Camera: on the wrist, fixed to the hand. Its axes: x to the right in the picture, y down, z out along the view.
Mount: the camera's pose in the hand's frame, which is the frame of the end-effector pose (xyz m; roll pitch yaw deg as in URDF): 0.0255 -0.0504 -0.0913 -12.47 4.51 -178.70
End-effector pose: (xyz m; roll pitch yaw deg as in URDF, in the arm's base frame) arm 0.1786 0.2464 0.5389 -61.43 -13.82 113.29
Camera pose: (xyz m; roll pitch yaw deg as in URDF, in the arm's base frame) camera 0.2647 0.3102 0.5456 50.08 14.79 -61.97
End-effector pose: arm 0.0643 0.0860 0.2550 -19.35 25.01 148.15
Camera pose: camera 0.1107 0.1488 0.1813 5.69 -21.16 -28.94
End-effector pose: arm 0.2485 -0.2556 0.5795 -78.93 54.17 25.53
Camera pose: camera 0.3281 -0.3276 0.5775 59.89 -54.31 -146.44
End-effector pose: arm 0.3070 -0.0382 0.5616 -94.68 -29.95 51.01
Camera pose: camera 0.3703 -0.0981 0.6243 84.58 28.20 -124.01
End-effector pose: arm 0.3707 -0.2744 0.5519 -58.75 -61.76 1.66
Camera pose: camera 0.3895 -0.3781 0.5723 54.99 62.64 -168.45
